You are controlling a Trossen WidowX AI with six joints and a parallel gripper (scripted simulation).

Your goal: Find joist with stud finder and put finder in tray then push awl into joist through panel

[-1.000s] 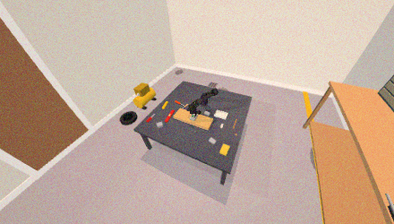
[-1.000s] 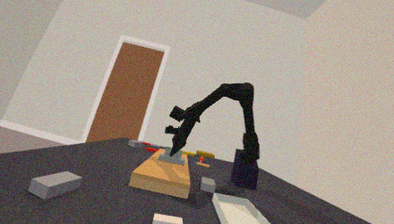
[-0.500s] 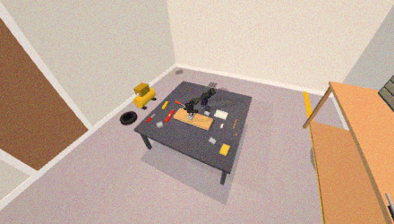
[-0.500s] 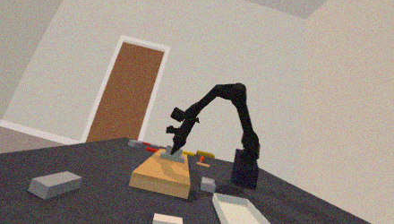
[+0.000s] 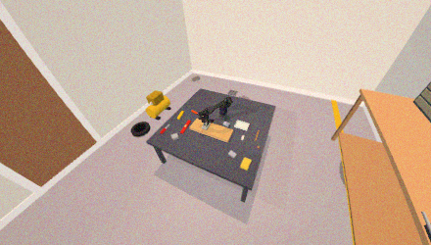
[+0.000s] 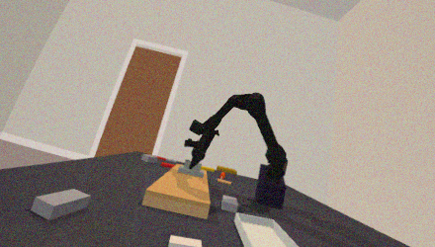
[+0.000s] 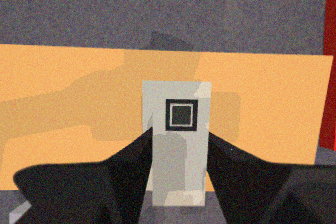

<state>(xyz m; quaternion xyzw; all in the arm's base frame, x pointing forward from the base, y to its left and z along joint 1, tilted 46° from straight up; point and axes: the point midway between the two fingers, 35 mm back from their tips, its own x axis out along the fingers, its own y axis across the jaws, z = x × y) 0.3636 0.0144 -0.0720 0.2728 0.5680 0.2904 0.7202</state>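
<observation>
Now: the white tray 27 cm behind my gripper tip, 37 cm to the left of it and 5 cm below it. Also, from my gripper tip: grey stud finder 2 cm above; square light 2 cm ahead, 3 cm above; awl 15 cm behind, 17 cm to the right, 6 cm below.
</observation>
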